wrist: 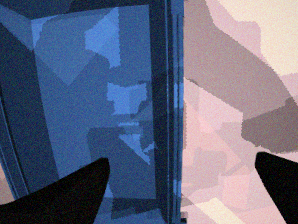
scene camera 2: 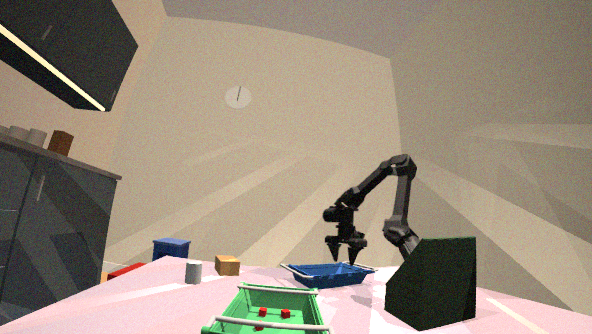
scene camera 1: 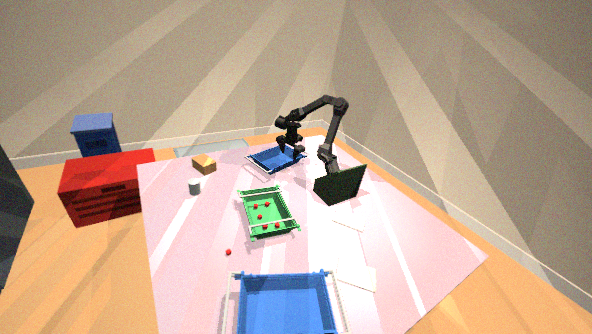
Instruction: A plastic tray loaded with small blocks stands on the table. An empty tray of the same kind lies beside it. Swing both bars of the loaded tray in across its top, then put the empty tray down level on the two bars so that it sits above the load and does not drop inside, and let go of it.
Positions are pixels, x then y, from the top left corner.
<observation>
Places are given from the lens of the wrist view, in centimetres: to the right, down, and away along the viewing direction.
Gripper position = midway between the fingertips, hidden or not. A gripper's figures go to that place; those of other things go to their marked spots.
gripper point(wrist: 182, 163): 2, 3, 10
blue tray point(wrist: 86, 86): -7, -3, 18
</observation>
